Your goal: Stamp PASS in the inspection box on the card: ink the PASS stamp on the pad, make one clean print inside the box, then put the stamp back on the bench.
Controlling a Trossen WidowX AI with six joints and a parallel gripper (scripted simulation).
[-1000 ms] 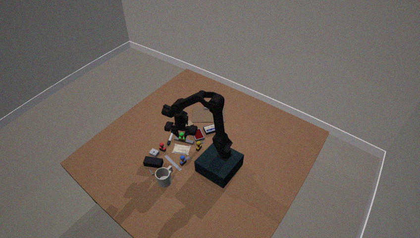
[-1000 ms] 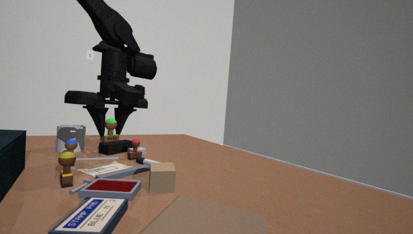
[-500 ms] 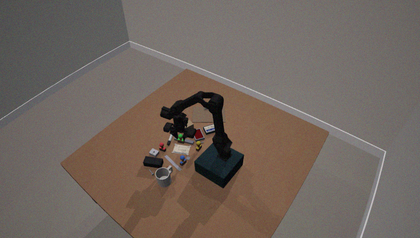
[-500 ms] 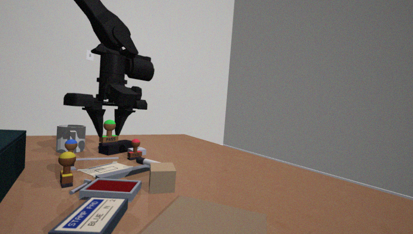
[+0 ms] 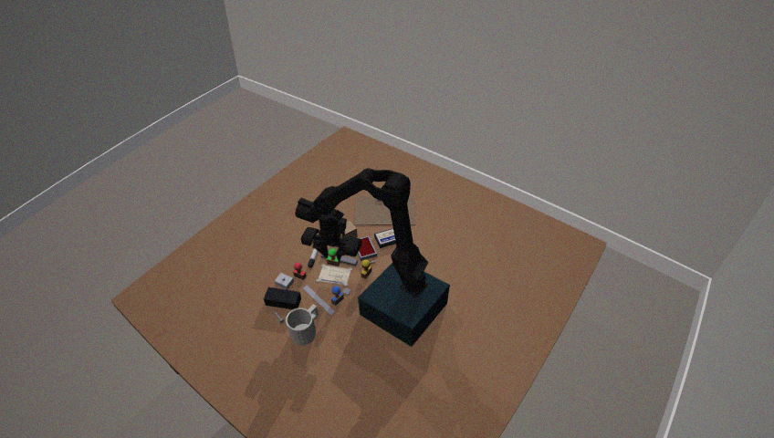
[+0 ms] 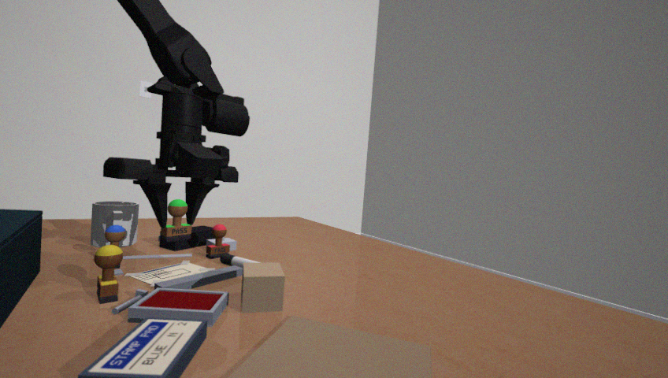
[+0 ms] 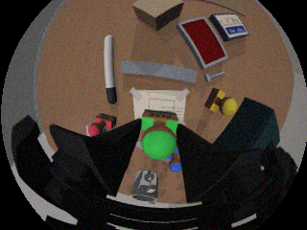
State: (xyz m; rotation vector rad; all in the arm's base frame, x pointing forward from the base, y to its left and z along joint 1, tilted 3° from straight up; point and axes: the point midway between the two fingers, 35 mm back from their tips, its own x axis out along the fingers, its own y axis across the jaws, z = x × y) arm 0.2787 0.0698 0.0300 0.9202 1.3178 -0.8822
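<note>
Right now my gripper tip is 80 mm above the card and 10 mm to the right of it. From my gripper tip the other things lie so: green-knobbed stamp: right at my gripper tip; then grey bar: 70 mm below, 50 mm to the right, 30 mm ahead; then yellow-knobbed stamp: 80 mm behind, 70 mm to the right, 60 mm below.
</note>
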